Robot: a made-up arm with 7 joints.
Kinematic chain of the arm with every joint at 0, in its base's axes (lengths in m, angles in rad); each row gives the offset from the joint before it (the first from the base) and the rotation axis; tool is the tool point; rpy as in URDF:
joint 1: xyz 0 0 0.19 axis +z
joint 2: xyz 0 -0.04 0.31 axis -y
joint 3: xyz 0 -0.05 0.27 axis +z
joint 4: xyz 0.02 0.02 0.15 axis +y
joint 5: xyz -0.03 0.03 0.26 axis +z
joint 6: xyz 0 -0.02 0.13 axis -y
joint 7: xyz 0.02 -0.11 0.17 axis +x
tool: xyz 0 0 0 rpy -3.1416 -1.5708 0
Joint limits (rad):
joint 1: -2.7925..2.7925
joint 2: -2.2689..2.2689
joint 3: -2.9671..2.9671
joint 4: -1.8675..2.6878
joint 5: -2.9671..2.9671
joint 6: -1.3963..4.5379
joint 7: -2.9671..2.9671
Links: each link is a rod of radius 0.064 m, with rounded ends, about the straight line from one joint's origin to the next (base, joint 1, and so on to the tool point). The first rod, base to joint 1, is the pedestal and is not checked.
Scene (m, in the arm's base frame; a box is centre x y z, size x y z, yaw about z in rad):
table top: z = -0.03
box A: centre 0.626 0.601 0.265 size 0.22 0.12 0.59 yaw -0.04
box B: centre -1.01 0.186 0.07 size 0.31 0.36 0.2 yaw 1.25
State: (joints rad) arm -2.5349 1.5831 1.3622 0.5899 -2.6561 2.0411 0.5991
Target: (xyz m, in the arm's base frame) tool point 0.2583 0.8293 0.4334
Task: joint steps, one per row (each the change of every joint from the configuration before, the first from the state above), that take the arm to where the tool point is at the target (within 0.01 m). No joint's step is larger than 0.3 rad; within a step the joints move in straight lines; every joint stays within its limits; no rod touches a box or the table.
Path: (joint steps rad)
1: -0.0859 -0.1047 -0.0217 0.0498 -0.0161 -0.2002 0.1342
2: -0.0858 -0.1048 -0.0216 0.0498 -0.0160 -0.2002 0.1342
3: -0.0859 -0.1047 -0.0217 0.0499 -0.0161 -0.2002 0.1341
4: 0.2218 -0.1449 0.1062 -0.2814 0.1456 -0.1184 -0.2012
5: 0.2219 -0.1449 0.1062 -0.2813 0.1455 -0.1184 -0.2013
6: 0.2205 0.1802 0.0545 -0.0330 0.0084 0.1748 0.0000
7: 0.2206 0.1803 0.0544 -0.0329 0.0083 0.1748 0.0000

